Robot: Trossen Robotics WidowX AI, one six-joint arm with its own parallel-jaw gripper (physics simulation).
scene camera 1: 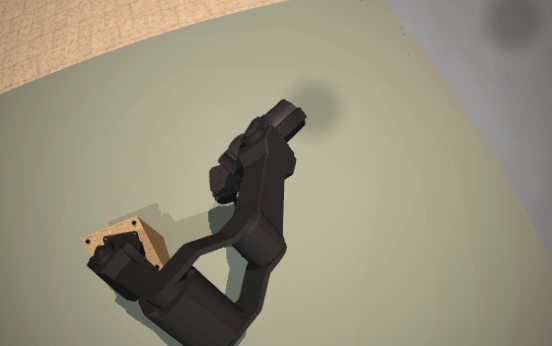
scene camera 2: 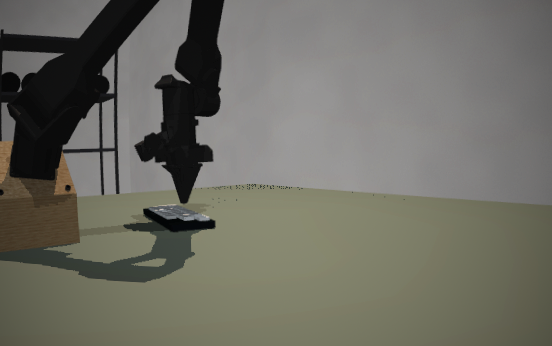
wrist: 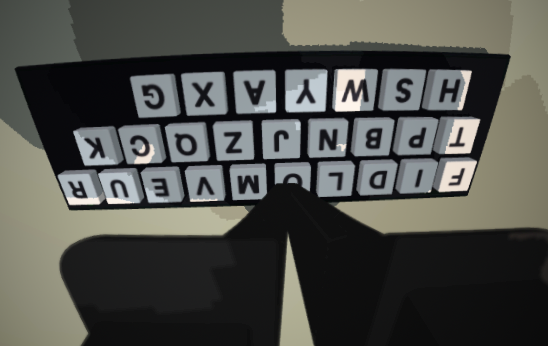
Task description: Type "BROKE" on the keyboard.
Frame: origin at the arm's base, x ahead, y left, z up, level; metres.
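Seen in the pictures: gripper, fingertip midpoint: (scene camera 2: 184,203) (wrist: 285,193); arm's base at its link origin: (scene camera 1: 124,249) (scene camera 2: 32,163).
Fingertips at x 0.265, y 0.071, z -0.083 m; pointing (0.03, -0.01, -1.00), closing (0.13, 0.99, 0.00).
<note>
Pixels of each thing's top centre, then the offset from my fingertips to it. Level surfaces: height alone.
- black keyboard at its top centre: (wrist: 269,141) (scene camera 2: 174,211) dy -0.004, dx -0.020, dz -0.011 m
- B key at its top centre: (wrist: 374,138) dy +0.042, dx -0.015, dz -0.011 m
- R key at its top centre: (wrist: 78,190) dy -0.098, dx -0.008, dz -0.011 m
- E key at its top centre: (wrist: 161,187) dy -0.057, dx -0.004, dz -0.011 m
- O key at its top centre: (wrist: 292,183) dy +0.004, dx +0.001, dz -0.011 m
- K key at its top centre: (wrist: 95,148) dy -0.081, dx -0.027, dz -0.011 m
- green table at its surface level: dz -0.029 m
A black keyboard (scene camera 2: 194,225) (wrist: 45,100) with pale grey keys lies flat on the table; its letters are upside down in the wrist view. In that view the B key (wrist: 373,137) is in the middle row; the R key (wrist: 79,188), E key (wrist: 161,184) and O key (wrist: 292,174) are in the row closest to the gripper; the K key (wrist: 96,146) is at the left of the middle row. My gripper (scene camera 2: 184,202) (wrist: 285,193) is shut and empty, pointing down. Its tips stand a little above the keyboard and cover the lower part of the O key in the wrist view.
The arm's wooden base block (scene camera 1: 152,242) (scene camera 2: 40,222) stands on the green table (scene camera 1: 400,225) (scene camera 2: 350,280). The arm (scene camera 1: 260,200) hides most of the keyboard in scene camera 1. A dark rack (scene camera 2: 117,125) stands behind the base in scene camera 2.
</note>
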